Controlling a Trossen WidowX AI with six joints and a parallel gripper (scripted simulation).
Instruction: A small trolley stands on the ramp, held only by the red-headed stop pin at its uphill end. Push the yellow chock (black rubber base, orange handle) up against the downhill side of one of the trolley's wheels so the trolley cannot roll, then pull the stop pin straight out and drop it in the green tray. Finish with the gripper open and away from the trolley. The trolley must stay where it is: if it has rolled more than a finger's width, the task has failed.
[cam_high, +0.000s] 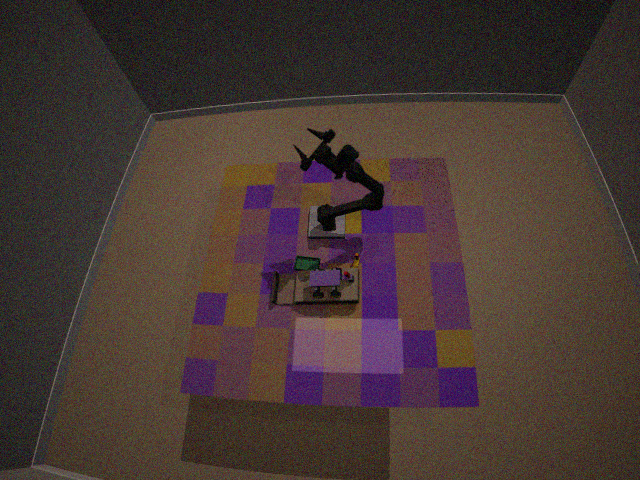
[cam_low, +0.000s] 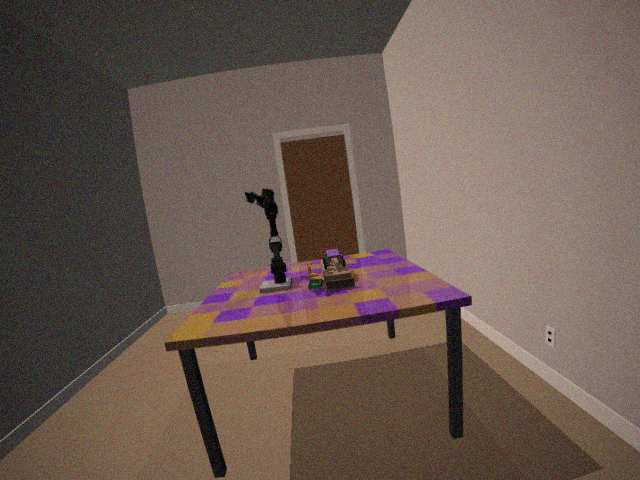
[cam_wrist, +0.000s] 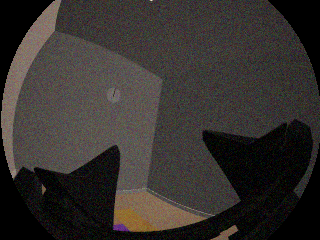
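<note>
Now: the yellow chock 540 mm below my gripper tip, 310 mm ahead of it and 180 mm to the left of it. The rest, counted from my gripper tip: red-headed stop pin (440 mm below, 410 mm ahead, 140 mm to the left); then green tray (570 mm below, 290 mm ahead, 60 mm to the right); then purple-topped trolley (450 mm below, 430 mm ahead, 40 mm to the left).
</note>
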